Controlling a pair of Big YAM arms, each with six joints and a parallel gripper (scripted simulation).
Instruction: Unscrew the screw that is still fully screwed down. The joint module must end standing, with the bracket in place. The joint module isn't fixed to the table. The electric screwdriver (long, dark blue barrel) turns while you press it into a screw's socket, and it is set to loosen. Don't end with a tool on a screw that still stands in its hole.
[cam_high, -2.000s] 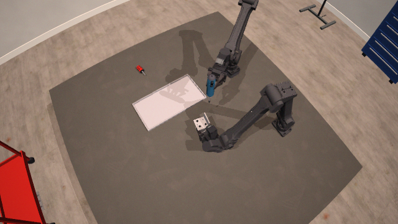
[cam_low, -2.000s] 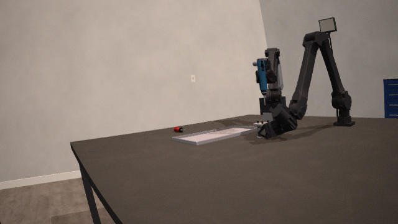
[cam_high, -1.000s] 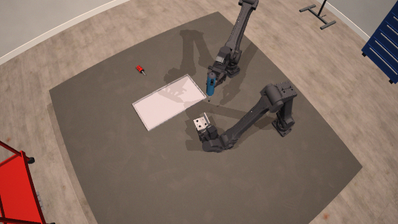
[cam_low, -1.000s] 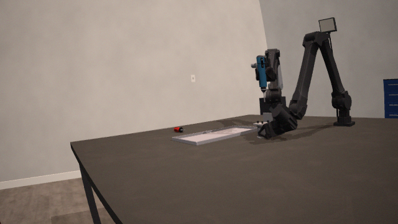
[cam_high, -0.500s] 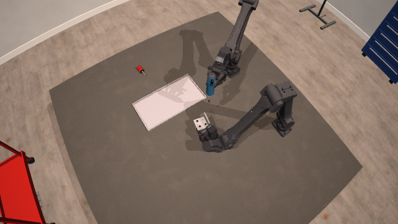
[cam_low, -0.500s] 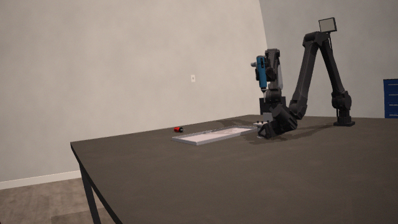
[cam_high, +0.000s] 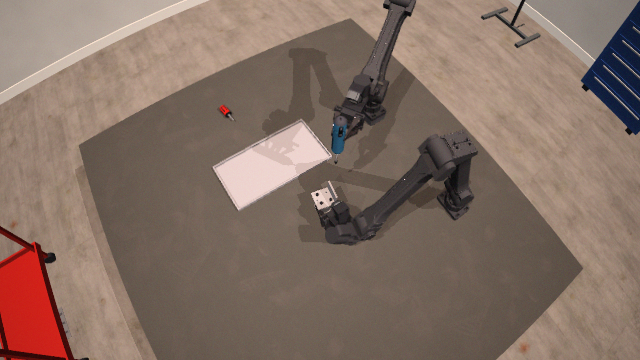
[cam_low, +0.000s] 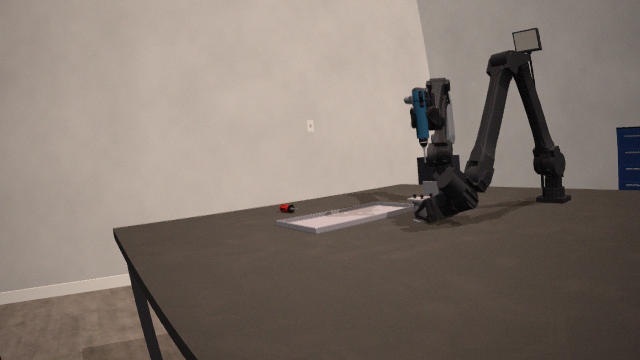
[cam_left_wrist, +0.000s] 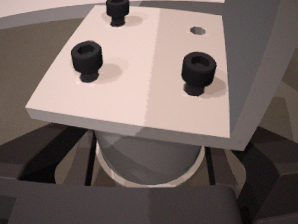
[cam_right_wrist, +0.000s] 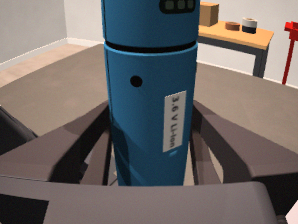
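Now: the white bracket plate 5 cm above my left hand. Round my left hand: red tool 58 cm to the right, 9 cm ahead, 1 cm below; then flat white tray 26 cm to the right, 6 cm ahead, 2 cm below.
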